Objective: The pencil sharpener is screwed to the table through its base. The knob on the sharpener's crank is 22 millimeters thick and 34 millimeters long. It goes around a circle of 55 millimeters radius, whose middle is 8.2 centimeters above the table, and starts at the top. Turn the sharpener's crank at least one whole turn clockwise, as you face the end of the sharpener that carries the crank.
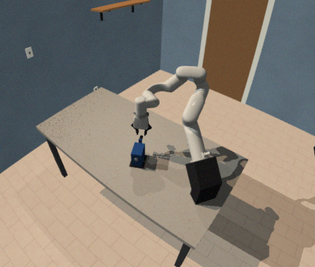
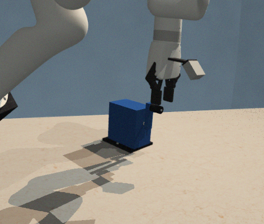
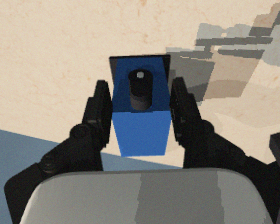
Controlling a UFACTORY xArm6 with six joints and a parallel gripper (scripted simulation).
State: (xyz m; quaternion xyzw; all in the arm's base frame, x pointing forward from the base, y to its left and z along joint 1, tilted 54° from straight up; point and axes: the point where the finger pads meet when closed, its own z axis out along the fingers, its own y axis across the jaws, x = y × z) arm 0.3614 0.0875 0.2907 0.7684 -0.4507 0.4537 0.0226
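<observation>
My gripper is now 10 mm past the crank, 20 mm to the right of it and 50 mm above it.
</observation>
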